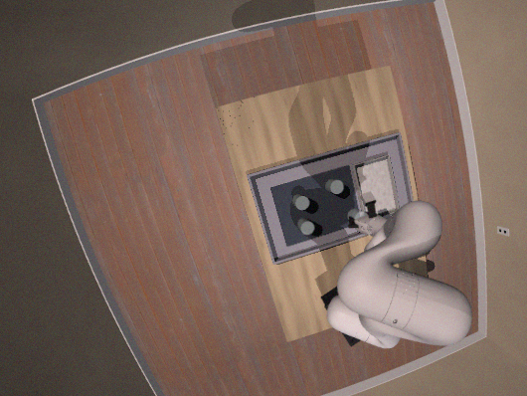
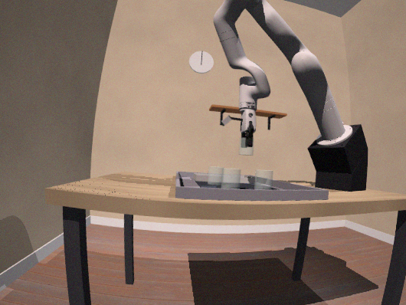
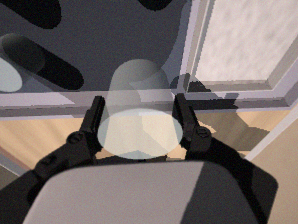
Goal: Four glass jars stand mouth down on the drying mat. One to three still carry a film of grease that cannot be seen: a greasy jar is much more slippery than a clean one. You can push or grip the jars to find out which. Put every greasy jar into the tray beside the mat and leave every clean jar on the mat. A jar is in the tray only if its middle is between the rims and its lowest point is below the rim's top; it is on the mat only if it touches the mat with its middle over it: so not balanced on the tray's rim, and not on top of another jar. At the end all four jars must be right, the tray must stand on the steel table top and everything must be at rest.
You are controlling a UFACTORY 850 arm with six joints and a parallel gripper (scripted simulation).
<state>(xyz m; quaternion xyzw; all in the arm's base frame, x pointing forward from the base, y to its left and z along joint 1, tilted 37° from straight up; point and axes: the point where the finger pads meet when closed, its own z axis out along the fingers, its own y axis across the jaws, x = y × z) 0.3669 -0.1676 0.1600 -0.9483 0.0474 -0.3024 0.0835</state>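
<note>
Right now my hand is 5 cm short of the pale tray, 20 cm to the left of it and 18 cm above it. From my hand the other things lie so: dark drying mat: 6 cm ahead, 12 cm to the left, 19 cm below; grey steel top: 7 cm ahead, 1 cm to the left, 19 cm below.
</note>
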